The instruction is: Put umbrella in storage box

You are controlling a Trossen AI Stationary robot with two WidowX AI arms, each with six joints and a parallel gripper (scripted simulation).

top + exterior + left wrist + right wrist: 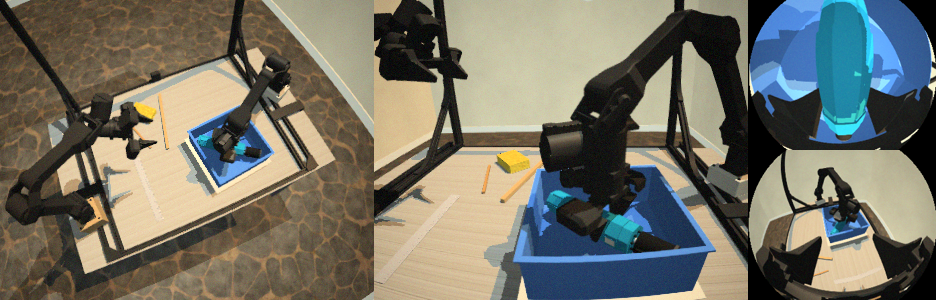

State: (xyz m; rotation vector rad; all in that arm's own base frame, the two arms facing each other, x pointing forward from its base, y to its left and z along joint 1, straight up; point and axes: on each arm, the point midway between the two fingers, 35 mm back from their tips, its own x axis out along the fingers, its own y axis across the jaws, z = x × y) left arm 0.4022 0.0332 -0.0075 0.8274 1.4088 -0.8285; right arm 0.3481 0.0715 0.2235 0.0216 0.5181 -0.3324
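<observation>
The blue storage box is 10 mm below my left hand. Also, from my left hand: teal umbrella (10 mm below).
</observation>
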